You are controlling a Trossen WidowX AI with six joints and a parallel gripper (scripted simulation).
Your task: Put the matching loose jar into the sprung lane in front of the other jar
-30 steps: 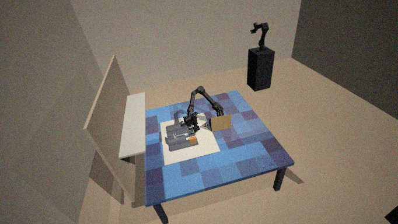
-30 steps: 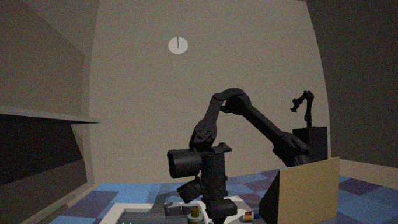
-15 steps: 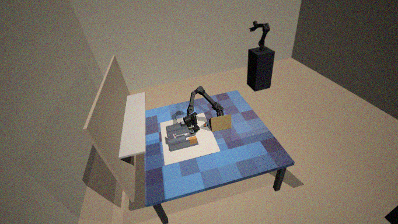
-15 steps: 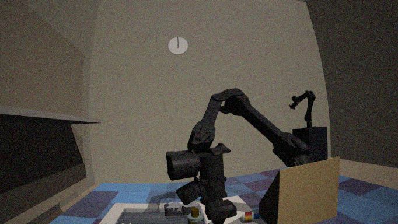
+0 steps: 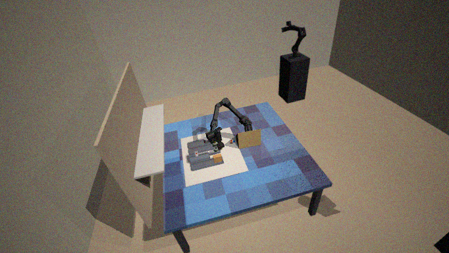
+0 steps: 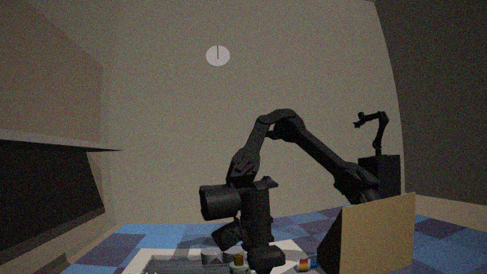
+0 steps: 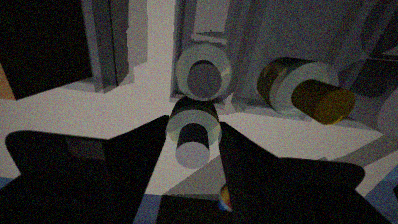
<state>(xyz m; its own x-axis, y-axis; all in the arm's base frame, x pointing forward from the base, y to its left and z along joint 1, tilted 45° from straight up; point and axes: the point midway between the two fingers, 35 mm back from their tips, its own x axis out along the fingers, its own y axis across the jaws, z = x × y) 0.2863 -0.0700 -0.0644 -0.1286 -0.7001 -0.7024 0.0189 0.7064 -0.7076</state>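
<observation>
Right now my gripper tip is 18 cm short of the grey lane rack, 3 cm above it and 2 cm to the right of it.
</observation>
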